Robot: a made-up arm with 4 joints.
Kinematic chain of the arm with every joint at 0, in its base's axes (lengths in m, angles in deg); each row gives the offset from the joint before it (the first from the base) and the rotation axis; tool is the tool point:
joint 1: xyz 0 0 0.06 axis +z
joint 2: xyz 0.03 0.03 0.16 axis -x
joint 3: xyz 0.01 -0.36 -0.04 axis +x
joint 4: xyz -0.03 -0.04 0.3 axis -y
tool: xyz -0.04 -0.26 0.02
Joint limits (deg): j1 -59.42..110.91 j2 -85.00..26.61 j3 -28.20..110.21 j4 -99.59..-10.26
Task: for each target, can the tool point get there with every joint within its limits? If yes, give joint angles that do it. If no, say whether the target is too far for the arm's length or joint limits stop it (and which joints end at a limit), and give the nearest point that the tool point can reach.
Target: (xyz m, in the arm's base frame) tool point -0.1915 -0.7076 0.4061
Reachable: yes | joints -15.66 1.47 22.09 -59.06
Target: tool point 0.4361 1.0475 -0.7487
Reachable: no: too far | nearest point 0.1609 0.3864 -0.3960 | short by 0.798 m
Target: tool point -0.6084 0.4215 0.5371
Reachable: no: joint limits stop it (at a limit: joint 1, joint 3, joint 4) | nearest point -0.3714 -0.1895 0.6369 | short by 0.663 m
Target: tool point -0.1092 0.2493 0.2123
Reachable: no: joint limits stop it (at a limit: joint 2, joint 3, joint 4) | nearest point -0.1663 0.3797 -0.3788 | short by 0.608 m
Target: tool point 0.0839 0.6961 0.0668
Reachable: no: joint limits stop it (at a limit: joint 2, joint 3, joint 4) | nearest point 0.0496 0.4115 -0.3788 | short by 0.530 m
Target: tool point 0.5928 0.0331 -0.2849
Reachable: yes | joints 91.70 -45.66 32.00 -70.52
